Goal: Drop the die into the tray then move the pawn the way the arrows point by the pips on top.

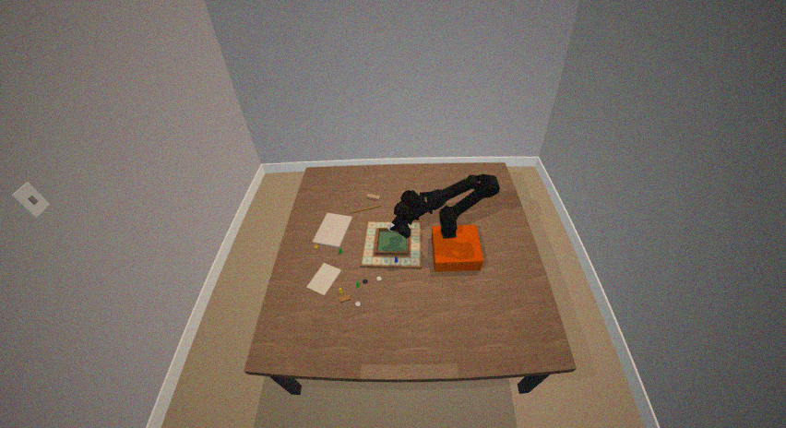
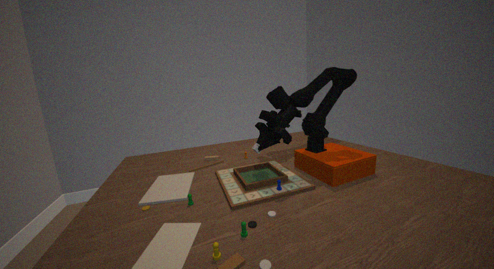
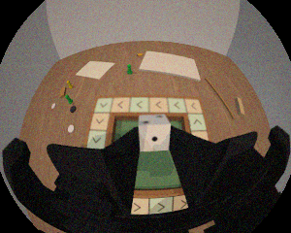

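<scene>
My gripper tip is right at the white die. From my gripper tip the other things lie so: blue pawn 11 cm to the left, 10 cm below, 1 cm behind; then orange pawn 26 cm to the right, 11 cm below, 8 cm behind; then green dice tray 12 cm below.
</scene>
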